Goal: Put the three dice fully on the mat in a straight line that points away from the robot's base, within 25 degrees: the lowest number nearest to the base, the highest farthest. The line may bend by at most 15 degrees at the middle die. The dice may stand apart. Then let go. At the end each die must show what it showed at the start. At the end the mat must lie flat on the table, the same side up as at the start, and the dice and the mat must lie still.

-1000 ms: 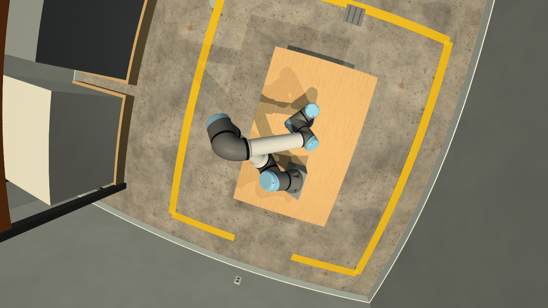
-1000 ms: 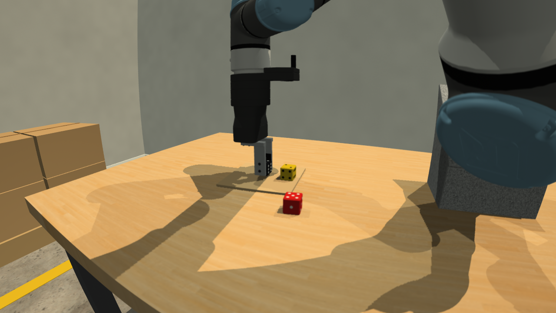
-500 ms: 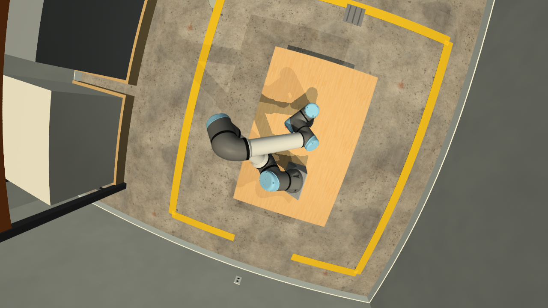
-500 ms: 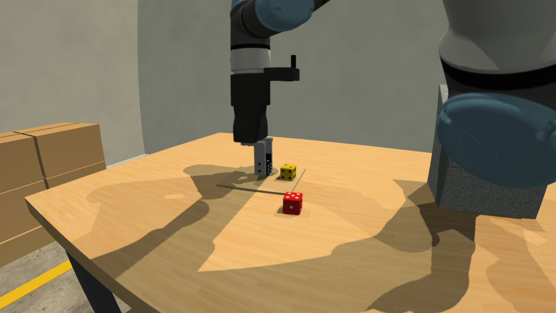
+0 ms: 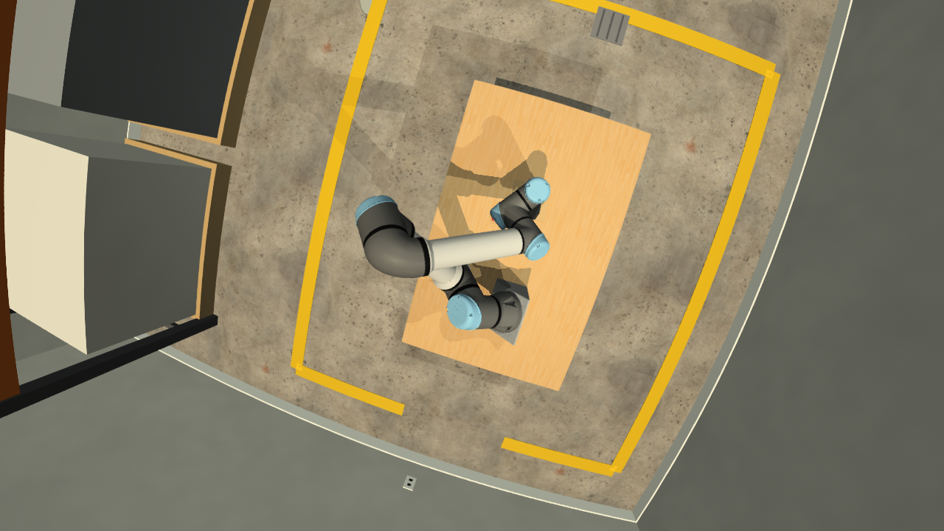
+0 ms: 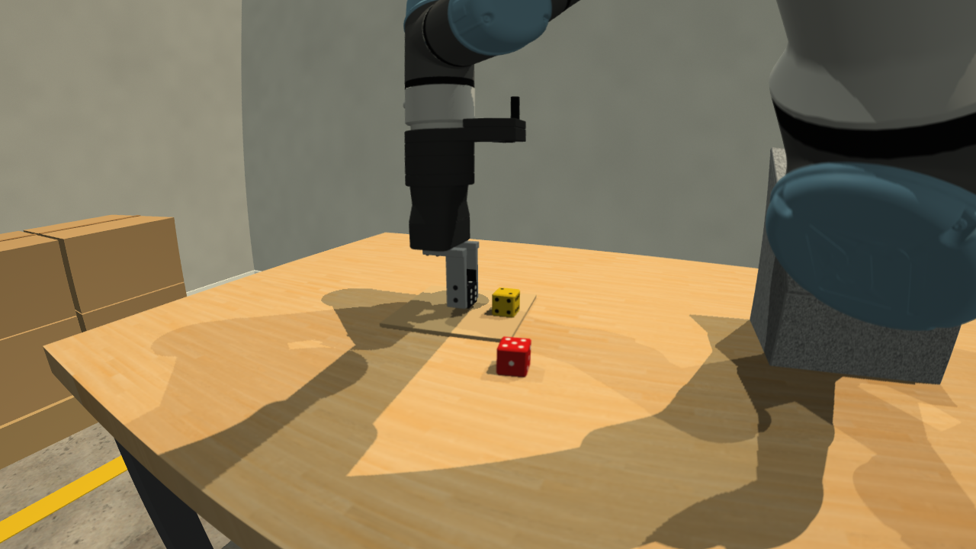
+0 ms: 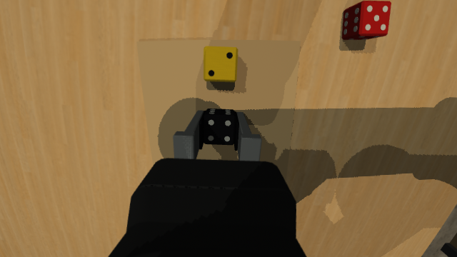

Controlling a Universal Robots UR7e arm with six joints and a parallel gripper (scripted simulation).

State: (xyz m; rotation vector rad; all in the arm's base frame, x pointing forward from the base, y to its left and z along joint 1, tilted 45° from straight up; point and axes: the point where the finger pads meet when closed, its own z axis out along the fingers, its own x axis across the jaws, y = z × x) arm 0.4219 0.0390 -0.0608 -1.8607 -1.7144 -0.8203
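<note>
Now: the black die 10 mm below my hand. The rest, counted from my hand: tan mat 30 mm below; red die 90 mm behind, 120 mm to the left, 20 mm below; yellow die 50 mm behind, 10 mm below.
</note>
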